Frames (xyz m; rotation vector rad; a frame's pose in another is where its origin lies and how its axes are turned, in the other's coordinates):
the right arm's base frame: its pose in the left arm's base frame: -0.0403 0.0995 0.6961 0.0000 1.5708 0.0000
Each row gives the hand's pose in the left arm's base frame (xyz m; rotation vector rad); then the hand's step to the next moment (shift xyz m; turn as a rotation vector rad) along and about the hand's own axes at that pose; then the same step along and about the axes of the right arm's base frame.
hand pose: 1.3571 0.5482 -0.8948 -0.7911 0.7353 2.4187
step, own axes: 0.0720 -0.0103 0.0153 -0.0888 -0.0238 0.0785
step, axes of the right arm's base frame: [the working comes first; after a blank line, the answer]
step, axes of the left arm's base frame: -0.0511 0.0369 -0.0393 0.0474 0.0415 0.1032

0.0393 0.0369 -0.0511 -0.1032 0.0415 0.0474
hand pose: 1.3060 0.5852 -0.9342 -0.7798 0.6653 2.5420
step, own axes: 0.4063 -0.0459 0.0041 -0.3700 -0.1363 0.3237
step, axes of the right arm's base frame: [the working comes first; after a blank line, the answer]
step, axes of the left arm's base frame: -0.2899 0.1324 -0.2561 0.2171 0.2012 0.4155

0.2561 0.1324 -0.2899 -0.4155 0.2012 0.2171
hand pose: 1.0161 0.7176 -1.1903 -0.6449 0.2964 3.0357
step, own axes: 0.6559 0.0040 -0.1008 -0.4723 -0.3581 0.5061
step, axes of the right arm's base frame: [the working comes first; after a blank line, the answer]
step, axes of the left arm's base frame: -0.5595 -0.0335 -0.3553 0.2515 0.4553 0.5805

0.3553 -0.0335 -0.5595 -0.5805 0.4553 0.2515
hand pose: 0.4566 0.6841 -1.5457 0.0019 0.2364 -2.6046
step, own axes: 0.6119 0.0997 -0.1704 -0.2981 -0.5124 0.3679
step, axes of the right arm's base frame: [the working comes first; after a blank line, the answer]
step, axes of the left arm's base frame: -0.4867 -0.3621 -0.2131 0.0176 0.5225 0.4621

0.2131 -0.3621 -0.4867 -0.4621 0.5225 0.0176
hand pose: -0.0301 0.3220 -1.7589 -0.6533 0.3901 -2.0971
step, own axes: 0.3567 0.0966 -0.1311 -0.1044 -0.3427 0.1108
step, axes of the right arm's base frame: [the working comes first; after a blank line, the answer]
step, axes of the left arm's base frame: -0.1819 -0.3444 -0.0453 -0.1121 0.2756 0.2282

0.0453 -0.3444 -0.1819 -0.2282 0.2756 -0.1121
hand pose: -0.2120 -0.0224 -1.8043 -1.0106 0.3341 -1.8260
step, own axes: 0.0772 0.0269 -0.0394 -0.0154 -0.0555 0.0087
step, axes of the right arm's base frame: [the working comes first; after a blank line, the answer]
step, axes of the left arm's base frame: -0.0263 -0.0868 -0.0029 -0.0255 0.0415 0.0320

0.0029 -0.0868 -0.0263 -0.0320 0.0415 -0.0255
